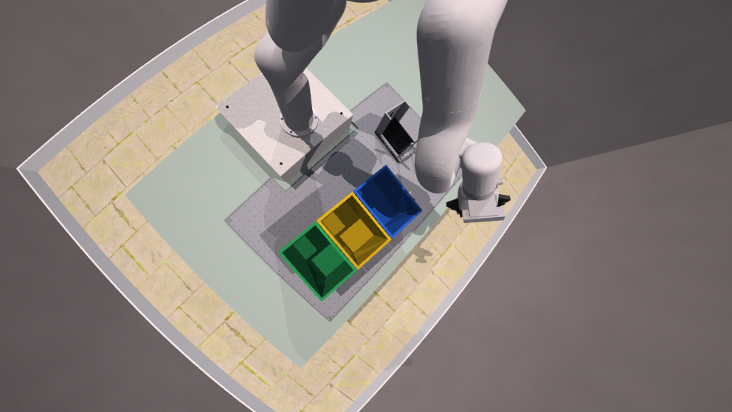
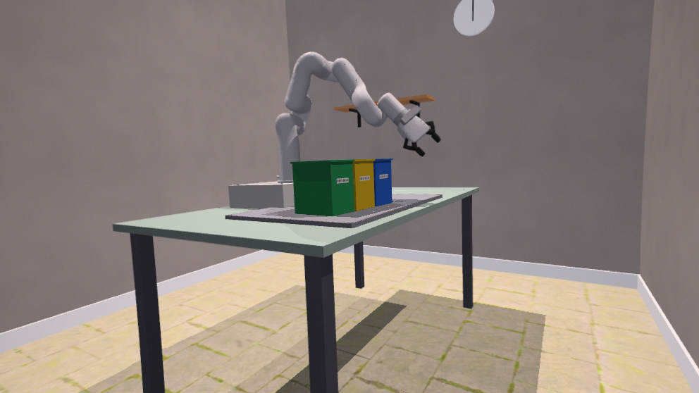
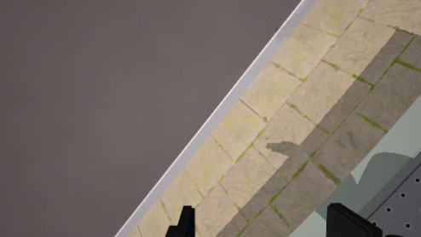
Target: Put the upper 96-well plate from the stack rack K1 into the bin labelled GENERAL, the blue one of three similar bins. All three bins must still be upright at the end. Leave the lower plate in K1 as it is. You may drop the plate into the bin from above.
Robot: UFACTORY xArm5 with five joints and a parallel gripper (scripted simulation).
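The black 96-well plate lies 360 mm behind my hand, 180 mm below it and 30 mm to the left of it. From my hand the other things lie so: white plate (360 mm behind, 200 mm below, 30 mm to the left); then yellow bin (330 mm to the right, 180 mm behind, 130 mm below); then blue bin (200 mm to the right, 180 mm behind, 130 mm below).
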